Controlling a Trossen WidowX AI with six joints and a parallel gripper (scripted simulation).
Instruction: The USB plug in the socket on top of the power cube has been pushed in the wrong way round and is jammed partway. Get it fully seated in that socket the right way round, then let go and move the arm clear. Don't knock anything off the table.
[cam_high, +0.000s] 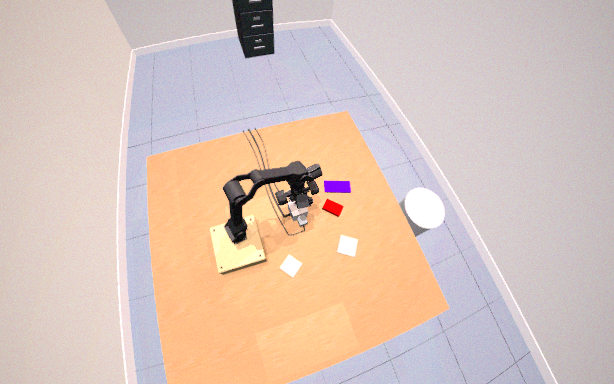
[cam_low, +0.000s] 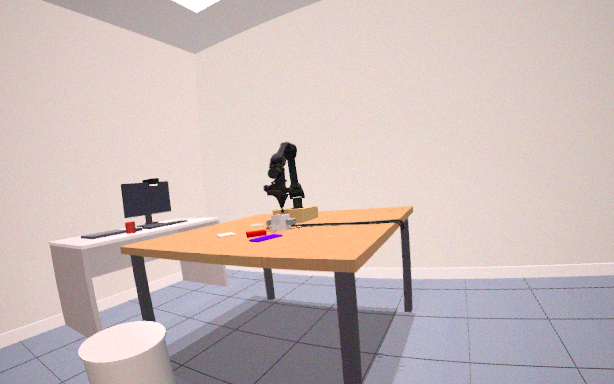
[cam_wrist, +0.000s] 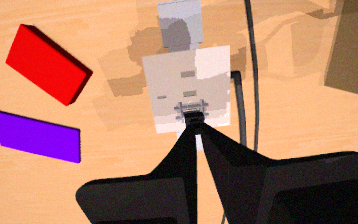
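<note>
Right now the dark USB plug is 2 cm below my gripper tip. Also, from my gripper tip: metal socket: 5 cm below; then purple block: 26 cm ahead, 11 cm below, 2 cm to the left; then red block: 17 cm ahead, 11 cm below, 8 cm to the right.
</note>
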